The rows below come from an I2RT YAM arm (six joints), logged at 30 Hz.
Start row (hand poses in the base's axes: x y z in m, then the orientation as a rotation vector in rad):
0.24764, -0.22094, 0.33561, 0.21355, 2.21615, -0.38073
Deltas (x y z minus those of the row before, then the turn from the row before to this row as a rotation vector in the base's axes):
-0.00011, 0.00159, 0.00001, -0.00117, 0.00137, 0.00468
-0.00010, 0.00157, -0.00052, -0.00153, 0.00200, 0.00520
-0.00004, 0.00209, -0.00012, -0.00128, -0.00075, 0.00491
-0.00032, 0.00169, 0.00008, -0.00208, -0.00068, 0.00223
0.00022, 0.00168, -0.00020, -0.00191, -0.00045, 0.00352
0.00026, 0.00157, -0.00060, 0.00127, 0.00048, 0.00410
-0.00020, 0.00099, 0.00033, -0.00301, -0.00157, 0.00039
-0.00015, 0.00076, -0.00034, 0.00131, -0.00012, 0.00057
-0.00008, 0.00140, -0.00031, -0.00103, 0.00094, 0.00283
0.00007, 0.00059, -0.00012, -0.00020, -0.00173, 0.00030
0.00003, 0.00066, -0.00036, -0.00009, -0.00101, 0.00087
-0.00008, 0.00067, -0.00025, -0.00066, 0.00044, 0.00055
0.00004, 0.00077, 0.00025, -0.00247, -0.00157, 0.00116
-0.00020, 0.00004, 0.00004, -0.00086, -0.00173, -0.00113
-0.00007, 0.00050, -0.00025, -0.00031, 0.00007, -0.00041
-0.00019, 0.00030, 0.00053, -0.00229, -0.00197, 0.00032
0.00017, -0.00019, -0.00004, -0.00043, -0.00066, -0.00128
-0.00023, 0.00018, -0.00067, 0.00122, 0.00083, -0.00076
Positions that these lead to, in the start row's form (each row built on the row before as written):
0.24753, -0.21935, 0.33562, 0.20750, 2.21736, -0.37971
0.24743, -0.21778, 0.33510, 0.20058, 2.21910, -0.37891
0.24739, -0.21569, 0.33498, 0.19452, 2.21818, -0.37751
0.24707, -0.21400, 0.33506, 0.19102, 2.21708, -0.37846
0.24729, -0.21232, 0.33486, 0.18614, 2.21626, -0.37856
0.24755, -0.21075, 0.33426, 0.18218, 2.21708, -0.37500
0.24735, -0.20976, 0.33459, 0.18036, 2.21486, -0.37784
0.24720, -0.20900, 0.33425, 0.18045, 2.21504, -0.37606
0.24712, -0.20760, 0.33394, 0.17660, 2.21577, -0.37580
0.24719, -0.20701, 0.33382, 0.17642, 2.21403, -0.37557
0.24722, -0.20635, 0.33346, 0.17556, 2.21303, -0.37503
0.24714, -0.20568, 0.33321, 0.17452, 2.21332, -0.37553
0.24718, -0.20491, 0.33346, 0.17214, 2.21124, -0.37735
0.24698, -0.20487, 0.33350, 0.17320, 2.20933, -0.37864
0.24691, -0.20437, 0.33325, 0.17348, 2.20933, -0.37922
0.24672, -0.20407, 0.33378, 0.17219, 2.20688, -0.38124
0.24689, -0.20426, 0.33374, 0.17348, 2.20612, -0.38231
0.24666, -0.20408, 0.33307, 0.17486, 2.20720, -0.38153

